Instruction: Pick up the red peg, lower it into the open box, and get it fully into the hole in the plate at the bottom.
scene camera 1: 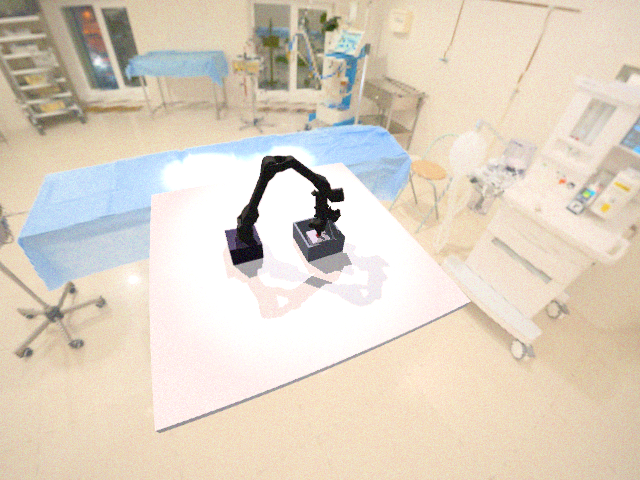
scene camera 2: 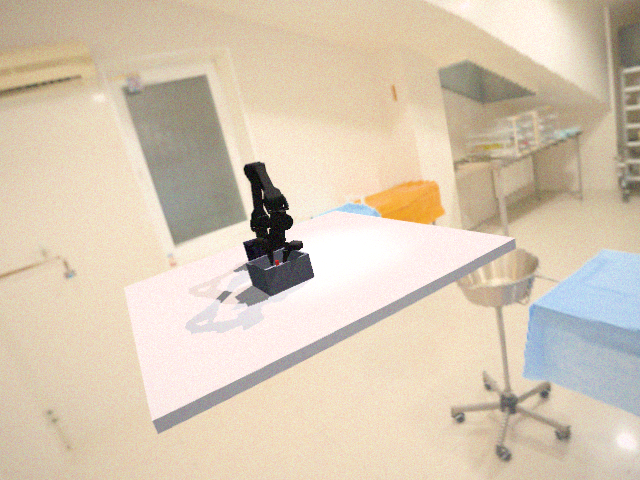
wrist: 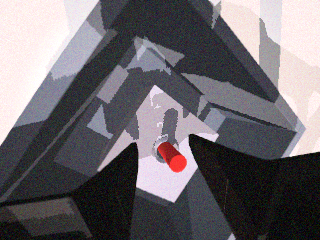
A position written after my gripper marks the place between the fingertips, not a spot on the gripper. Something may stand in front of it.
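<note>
There's my gripper (scene camera 2: 277,265), and in the wrist view you get my gripper (wrist: 163,143) too. I can also see a pale plate (wrist: 155,117).
</note>
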